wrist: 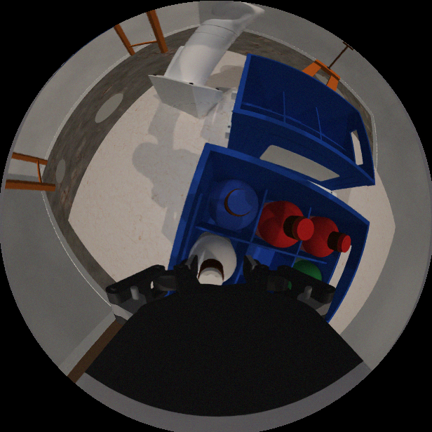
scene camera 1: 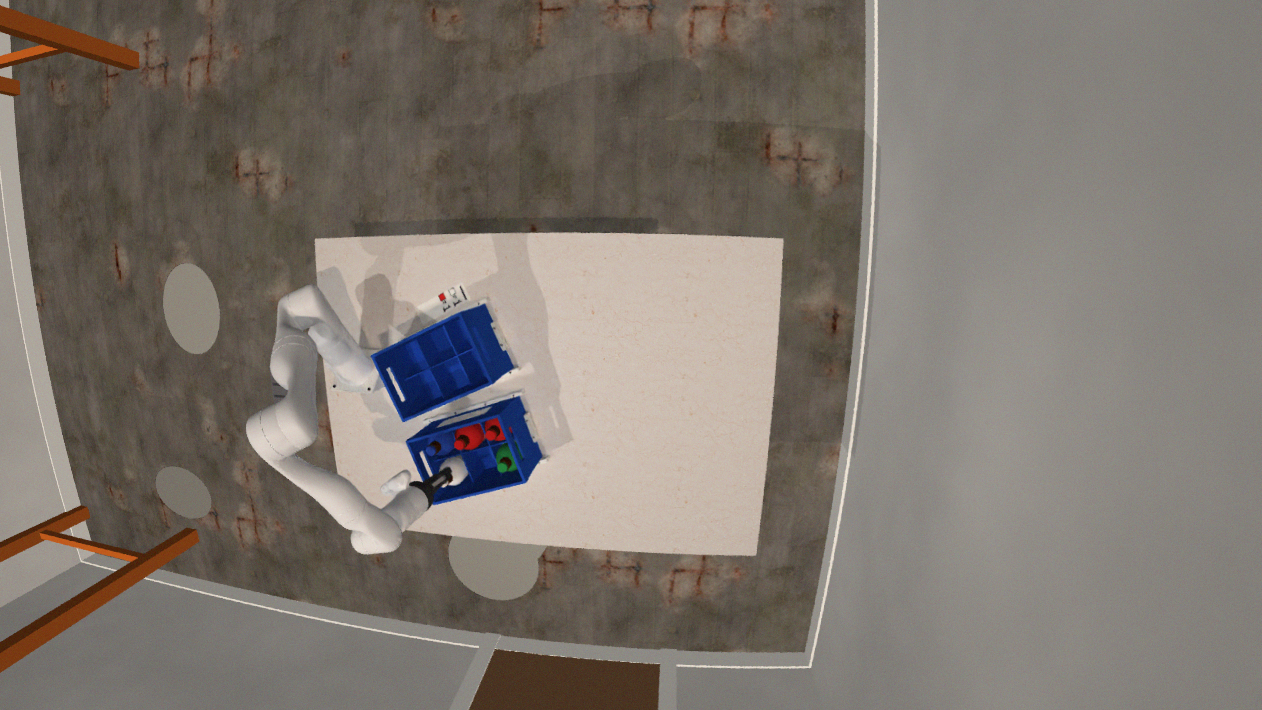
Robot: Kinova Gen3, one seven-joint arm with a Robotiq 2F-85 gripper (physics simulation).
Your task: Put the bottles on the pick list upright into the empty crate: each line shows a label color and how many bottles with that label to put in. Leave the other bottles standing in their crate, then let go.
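Places are measured from the arm's base along level axes (x ahead, y left, z up), in metres.
Pixels of known places: arm's base, origin of its link: (scene camera 1: 357, 371).
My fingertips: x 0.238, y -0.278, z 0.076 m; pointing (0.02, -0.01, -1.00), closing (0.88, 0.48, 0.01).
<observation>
For each thing: its middle in the pictures, then the offset to it from my fingertips. "*": a spot on its surface instead. Level surfaces: height alone.
- bottle crate, a spot on its surface: (scene camera 1: 540, 456) * dz -0.142, dx +0.231, dy -0.019 m
- white bottle, middle of its body: (scene camera 1: 453, 471) dz -0.071, dx -0.001, dy -0.021 m
- blue bottle, middle of its body: (scene camera 1: 442, 440) dz -0.071, dx -0.015, dy +0.068 m
- green bottle, middle of its body: (scene camera 1: 510, 456) dz -0.071, dx +0.172, dy +0.014 m
- empty crate, middle of its body: (scene camera 1: 444, 361) dz -0.069, dx +0.035, dy +0.282 m
- pick list, middle of its body: (scene camera 1: 442, 304) dz -0.155, dx +0.015, dy +0.425 m
- pale table, height of its surface: dz -0.156 m
The bottle crate (scene camera 1: 540, 456) (wrist: 197, 175) holds a white bottle (scene camera 1: 455, 468) (wrist: 216, 250), a blue bottle (scene camera 1: 435, 445) (wrist: 232, 206), two red bottles (scene camera 1: 467, 436) (wrist: 280, 225) and a green bottle (scene camera 1: 505, 458) (wrist: 306, 271), all standing. My gripper (scene camera 1: 447, 476) (wrist: 220, 263) is partly open, with its fingers on either side of the white bottle's upper part, not clamped on it. The empty crate (scene camera 1: 432, 344) (wrist: 250, 131) stands alongside, its compartments bare. The pick list (scene camera 1: 453, 297) shows a red and a white mark; its numbers are too small to read.
Both crates stand close together on the pale table (scene camera 1: 661, 397) (wrist: 110, 225), with high walls and dividers. The arm's base (scene camera 1: 353, 375) (wrist: 185, 95) is beside the empty crate. The green bottle is partly hidden behind a finger in the wrist view.
</observation>
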